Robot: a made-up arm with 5 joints.
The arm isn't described. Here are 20 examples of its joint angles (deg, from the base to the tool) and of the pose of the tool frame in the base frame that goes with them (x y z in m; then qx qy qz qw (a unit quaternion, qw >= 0)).
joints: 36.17 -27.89 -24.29 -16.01 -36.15
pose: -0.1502 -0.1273 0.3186 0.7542 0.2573 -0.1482 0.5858
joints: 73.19 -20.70 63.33 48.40 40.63
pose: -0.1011 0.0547 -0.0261 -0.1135 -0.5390 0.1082 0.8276
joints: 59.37 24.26 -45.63 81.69 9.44
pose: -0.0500 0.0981 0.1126 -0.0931 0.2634 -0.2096 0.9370
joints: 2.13 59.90 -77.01 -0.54 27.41
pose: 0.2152 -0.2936 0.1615 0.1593 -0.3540 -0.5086 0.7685
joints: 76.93 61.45 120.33 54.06 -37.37
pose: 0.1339 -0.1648 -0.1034 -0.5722 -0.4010 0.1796 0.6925
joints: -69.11 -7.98 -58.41 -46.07 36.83
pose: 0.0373 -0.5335 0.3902 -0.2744 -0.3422 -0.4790 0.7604
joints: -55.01 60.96 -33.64 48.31 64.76
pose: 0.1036 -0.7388 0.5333 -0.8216 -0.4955 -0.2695 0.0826
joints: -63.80 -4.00 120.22 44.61 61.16
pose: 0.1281 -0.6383 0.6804 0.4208 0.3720 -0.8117 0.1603
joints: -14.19 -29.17 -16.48 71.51 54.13
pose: -0.2152 -0.5153 0.2905 -0.8376 0.1561 0.1471 0.5025
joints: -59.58 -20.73 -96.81 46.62 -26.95
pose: 0.1135 -0.4583 0.3884 -0.1357 0.0543 -0.7620 0.6309
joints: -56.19 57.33 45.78 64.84 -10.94
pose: 0.1060 -0.8247 0.6675 -0.9123 -0.3334 0.2263 0.0730
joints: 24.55 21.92 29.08 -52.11 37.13
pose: -0.0706 -0.2160 -0.0979 0.1954 -0.2911 0.0922 0.9320
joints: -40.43 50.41 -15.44 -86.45 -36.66
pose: -0.0579 -0.6351 0.3139 0.4787 -0.1091 0.5020 0.7120
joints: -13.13 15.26 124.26 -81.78 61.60
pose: 0.0437 -0.7854 0.1936 -0.3093 -0.0091 0.7064 0.6366
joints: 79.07 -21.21 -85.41 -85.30 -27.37
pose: 0.0480 -0.0633 0.3551 -0.7034 0.0336 0.6847 0.1880
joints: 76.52 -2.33 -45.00 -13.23 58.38
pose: -0.0625 0.2142 0.2801 0.3395 0.3131 -0.3246 0.8254
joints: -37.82 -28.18 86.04 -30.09 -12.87
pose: -0.2484 -0.7143 0.4937 -0.0185 0.4651 0.4834 0.7414
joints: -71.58 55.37 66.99 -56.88 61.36
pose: 0.1735 -0.7620 0.7938 -0.7273 -0.2295 0.5682 0.3090
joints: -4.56 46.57 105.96 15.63 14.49
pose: 0.1681 -0.7541 0.2577 -0.7190 -0.3365 0.5505 0.2585
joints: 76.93 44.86 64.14 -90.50 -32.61
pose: -0.0664 0.0353 -0.0414 0.7261 -0.1650 0.5812 0.3283
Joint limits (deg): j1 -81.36..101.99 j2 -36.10..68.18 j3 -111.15..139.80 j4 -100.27..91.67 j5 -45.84..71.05
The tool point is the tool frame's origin. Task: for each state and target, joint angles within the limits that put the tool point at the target. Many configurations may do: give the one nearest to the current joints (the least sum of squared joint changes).
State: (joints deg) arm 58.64 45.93 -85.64 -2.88 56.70
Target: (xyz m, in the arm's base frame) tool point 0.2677 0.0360 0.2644
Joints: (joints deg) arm 74.17 68.18 -87.72 -23.98 66.16
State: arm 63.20 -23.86 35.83 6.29 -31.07
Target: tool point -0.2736 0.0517 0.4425
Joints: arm 101.99 -34.95 0.68 16.31 -15.15
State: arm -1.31 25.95 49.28 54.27 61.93
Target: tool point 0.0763 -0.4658 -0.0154
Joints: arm 27.18 32.55 53.39 47.20 60.65
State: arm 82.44 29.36 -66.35 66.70 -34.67
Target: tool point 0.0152 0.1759 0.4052
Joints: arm 83.92 20.24 -56.80 68.63 -32.42
